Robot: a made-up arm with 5 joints.
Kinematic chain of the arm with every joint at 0, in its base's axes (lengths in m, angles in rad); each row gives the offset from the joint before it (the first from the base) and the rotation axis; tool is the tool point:
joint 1: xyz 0 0 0.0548 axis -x
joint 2: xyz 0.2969 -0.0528 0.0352 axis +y
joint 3: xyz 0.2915 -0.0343 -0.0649 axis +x
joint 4: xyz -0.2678 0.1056 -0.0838 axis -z
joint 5: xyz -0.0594 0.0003 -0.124 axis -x
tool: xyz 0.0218 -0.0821 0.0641
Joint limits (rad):
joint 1: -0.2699..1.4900
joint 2: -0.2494..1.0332
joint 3: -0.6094..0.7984
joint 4: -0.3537..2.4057
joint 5: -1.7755..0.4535
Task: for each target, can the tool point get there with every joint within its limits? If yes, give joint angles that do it. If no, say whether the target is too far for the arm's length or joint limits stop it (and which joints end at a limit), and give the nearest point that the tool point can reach.
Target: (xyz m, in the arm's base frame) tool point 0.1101 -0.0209 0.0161
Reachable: yes | joints 1.1103 0.8869 0.1530 0.9731 0.0399
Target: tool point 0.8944 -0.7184 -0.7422
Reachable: no: too far | nearest point 0.4174 -0.2508 -0.2234 | short by 0.846 m
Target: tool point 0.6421 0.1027 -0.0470
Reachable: no: joint limits stop it (at a limit: joint 1, joint 2, joint 4) | nearest point 0.3771 0.1088 -0.1042 | short by 0.271 m
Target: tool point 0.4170 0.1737 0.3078
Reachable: no: joint limits stop it (at a limit: joint 1, joint 2, joint 3, joint 4) | nearest point 0.3077 0.1261 0.1019 | short by 0.238 m
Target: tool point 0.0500 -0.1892 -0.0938
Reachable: yes | joints 0.3667 0.5804 -0.4830 1.0649 -1.1692
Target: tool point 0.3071 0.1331 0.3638
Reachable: no: joint limits stop it (at a limit: joint 1, joint 2, joint 3) | nearest point 0.2301 0.1410 0.1432 | short by 0.234 m
